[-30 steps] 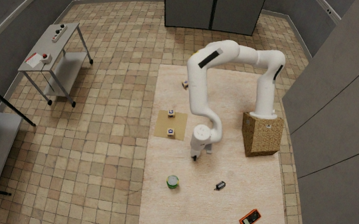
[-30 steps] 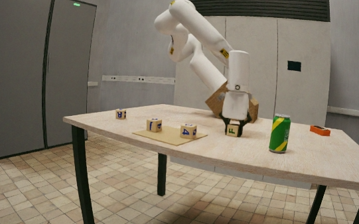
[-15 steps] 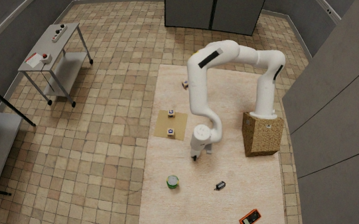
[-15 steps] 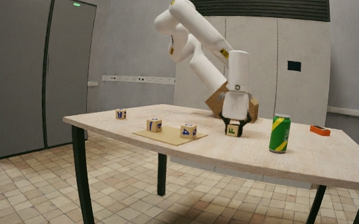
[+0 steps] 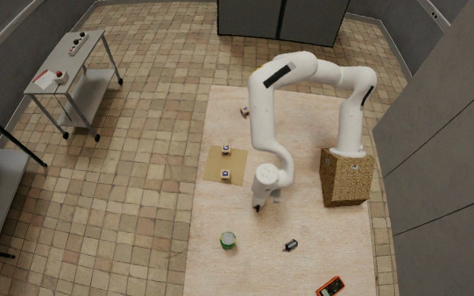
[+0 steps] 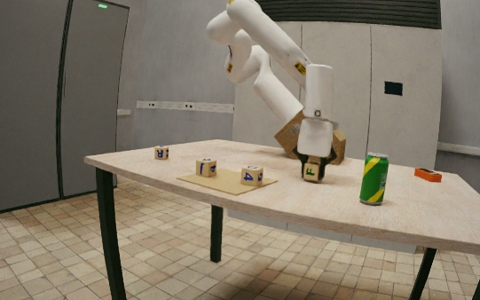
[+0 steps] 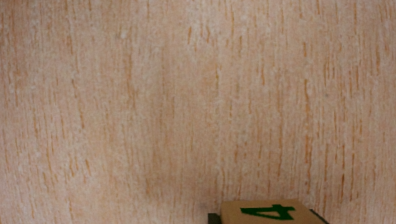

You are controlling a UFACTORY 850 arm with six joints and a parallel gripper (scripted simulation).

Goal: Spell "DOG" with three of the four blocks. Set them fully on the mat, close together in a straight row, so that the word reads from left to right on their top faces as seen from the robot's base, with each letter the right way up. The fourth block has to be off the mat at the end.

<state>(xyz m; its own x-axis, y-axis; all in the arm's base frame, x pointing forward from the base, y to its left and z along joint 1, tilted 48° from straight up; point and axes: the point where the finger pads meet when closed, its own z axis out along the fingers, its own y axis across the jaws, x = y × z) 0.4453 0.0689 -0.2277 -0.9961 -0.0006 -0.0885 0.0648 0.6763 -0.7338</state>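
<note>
My gripper is now 19 cm to the left of the tan mat, 16 cm short of it and 3 cm above it. Also, from my hand: small black object 21 cm to the left, 16 cm behind, 1 cm below; then yellow can 20 cm to the left, 12 cm ahead, 3 cm above; then letter block 16 cm ahead, 12 cm to the right.
</note>
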